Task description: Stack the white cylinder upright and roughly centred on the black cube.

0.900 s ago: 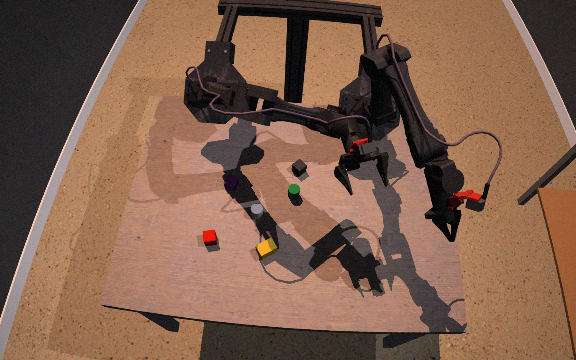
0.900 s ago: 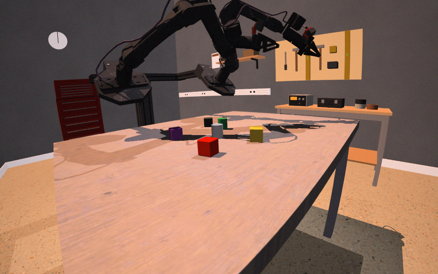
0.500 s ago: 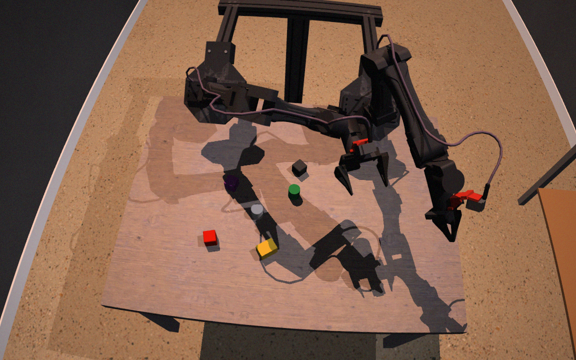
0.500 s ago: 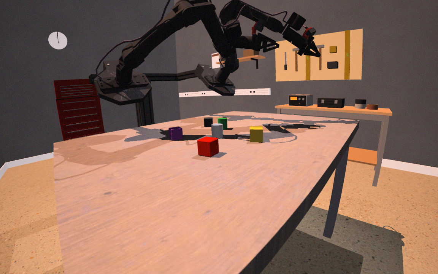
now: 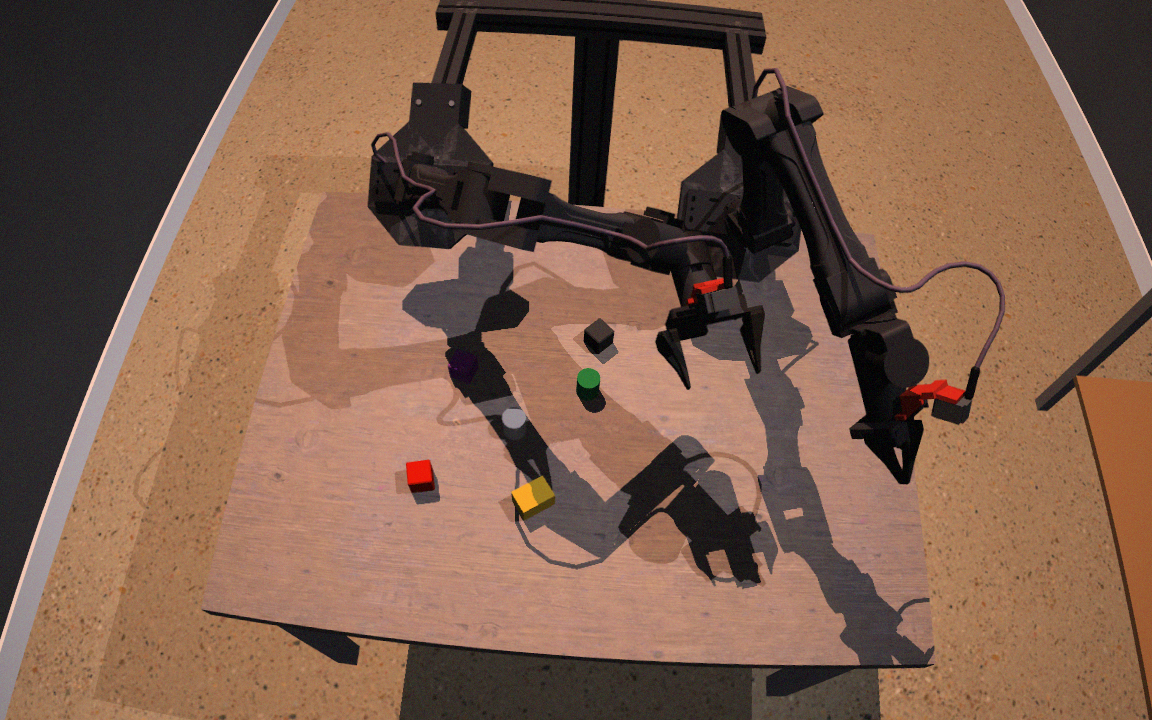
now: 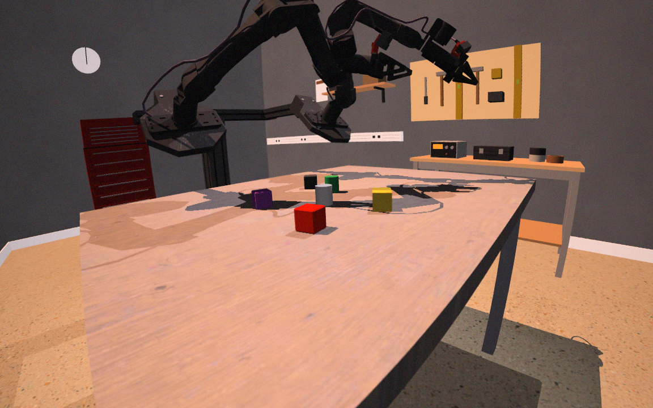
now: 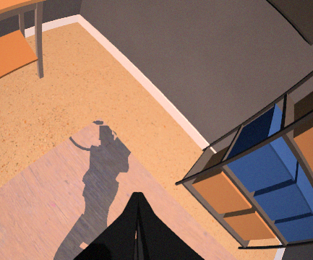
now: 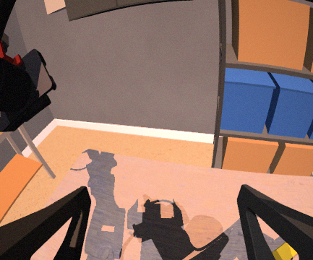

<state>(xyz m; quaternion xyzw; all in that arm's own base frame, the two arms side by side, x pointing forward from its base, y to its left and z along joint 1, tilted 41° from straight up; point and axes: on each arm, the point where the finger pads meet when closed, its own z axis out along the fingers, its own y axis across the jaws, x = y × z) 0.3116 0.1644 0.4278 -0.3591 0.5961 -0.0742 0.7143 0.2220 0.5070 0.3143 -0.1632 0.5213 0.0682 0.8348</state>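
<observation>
Now: left hand 42 cm to the left of the green cylinder, 31 cm above it and 26 cm past it. From my left hand the other things lie so: black cube (41 cm to the right, 36 cm behind, 31 cm below); then white cylinder (54 cm to the right, 31 cm below, 17 cm behind); then yellow cube (49 cm to the right, 31 cm below, 4 cm behind).
</observation>
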